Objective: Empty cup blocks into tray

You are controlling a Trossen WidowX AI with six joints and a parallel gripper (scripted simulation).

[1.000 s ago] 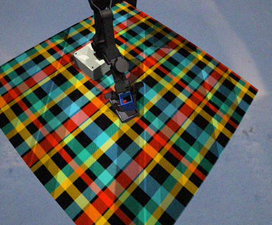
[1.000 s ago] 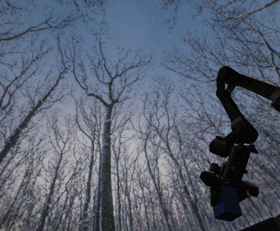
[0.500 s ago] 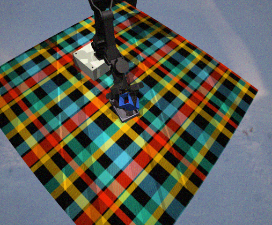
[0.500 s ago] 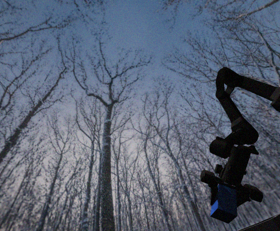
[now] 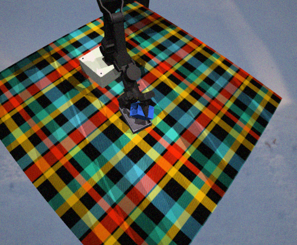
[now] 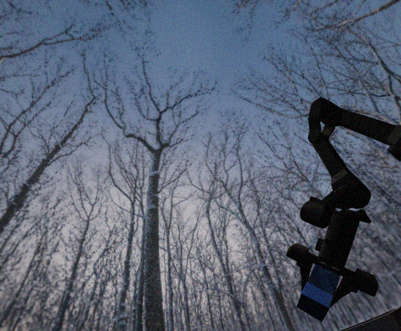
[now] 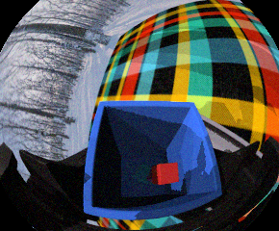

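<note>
My gripper tip is now 30 mm past the red block and 10 mm to the right of it. The rest, counted from my gripper tip: blue square cup: 10 mm behind, 30 mm to the left.
</note>
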